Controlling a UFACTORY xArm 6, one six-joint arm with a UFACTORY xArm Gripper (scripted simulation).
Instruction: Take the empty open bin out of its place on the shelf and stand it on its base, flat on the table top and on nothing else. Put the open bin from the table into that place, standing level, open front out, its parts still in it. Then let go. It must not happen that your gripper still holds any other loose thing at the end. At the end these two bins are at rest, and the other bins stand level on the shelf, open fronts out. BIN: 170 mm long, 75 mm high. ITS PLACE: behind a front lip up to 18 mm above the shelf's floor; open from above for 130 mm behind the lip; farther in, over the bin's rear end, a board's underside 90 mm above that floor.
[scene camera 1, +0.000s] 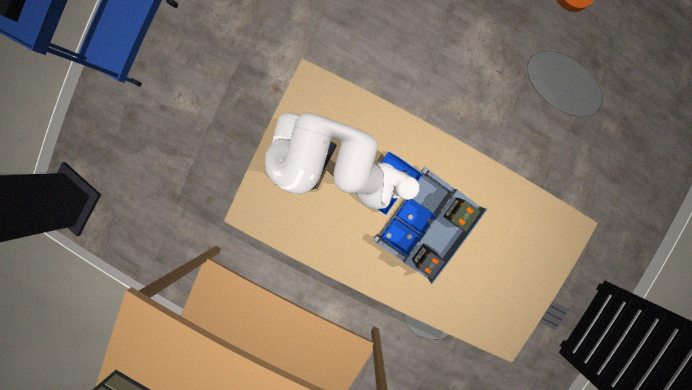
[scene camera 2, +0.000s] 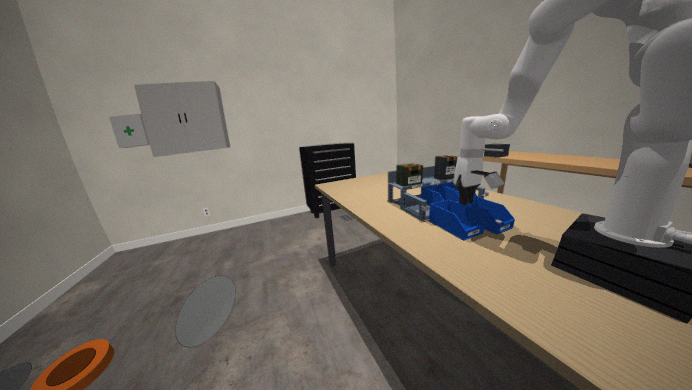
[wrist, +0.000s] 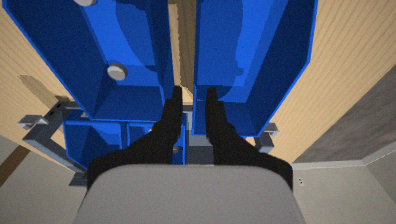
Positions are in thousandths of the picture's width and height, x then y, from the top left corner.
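From the wrist I can see my own gripper (wrist: 491, 435). Scene camera 2 gives me a blue bin (scene camera 2: 670, 553), and there is another blue bin (scene camera 2: 699, 532) in it too.
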